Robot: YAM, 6 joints.
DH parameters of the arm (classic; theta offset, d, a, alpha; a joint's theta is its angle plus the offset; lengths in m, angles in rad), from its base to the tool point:
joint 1: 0 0.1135 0.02 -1.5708
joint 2: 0 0 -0.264 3.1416
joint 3: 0.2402 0 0.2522 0
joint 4: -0.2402 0 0.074 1.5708
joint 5: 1.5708 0 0 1.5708
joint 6: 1.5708 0.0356 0 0
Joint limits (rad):
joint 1: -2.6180..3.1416
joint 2: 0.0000..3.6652
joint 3: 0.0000..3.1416
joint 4: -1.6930..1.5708
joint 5: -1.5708..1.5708
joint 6: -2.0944..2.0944
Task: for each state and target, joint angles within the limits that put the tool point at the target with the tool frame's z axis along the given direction. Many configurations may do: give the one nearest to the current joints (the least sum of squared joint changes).
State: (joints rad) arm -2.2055 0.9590 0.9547 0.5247 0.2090 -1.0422
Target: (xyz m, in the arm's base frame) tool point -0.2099 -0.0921 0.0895 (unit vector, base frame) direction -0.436 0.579 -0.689
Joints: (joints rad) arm -2.6161 1.6770 0.5922 -0.3608 0.8032 -1.0422
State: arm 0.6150 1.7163 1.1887 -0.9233 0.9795 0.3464
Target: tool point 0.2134 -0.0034 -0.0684 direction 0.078 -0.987 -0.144
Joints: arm 0.1495 2.5737 0.7736 -0.2223 1.4101 0.3464
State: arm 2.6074 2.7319 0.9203 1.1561 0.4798 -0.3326
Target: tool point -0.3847 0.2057 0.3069 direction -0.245 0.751 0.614
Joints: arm 2.6973 2.0593 1.3369 1.5682 0.6095 -0.3326
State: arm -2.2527 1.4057 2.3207 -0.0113 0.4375 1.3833
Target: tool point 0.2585 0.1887 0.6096 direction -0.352 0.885 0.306
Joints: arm -2.6160 0.9134 2.8386 0.0734 1.2279 1.3833
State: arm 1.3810 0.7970 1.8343 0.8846 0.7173 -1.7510
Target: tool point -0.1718 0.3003 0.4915 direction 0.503 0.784 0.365
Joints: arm 2.1791 1.6191 1.5718 0.8453 1.0361 -1.7510
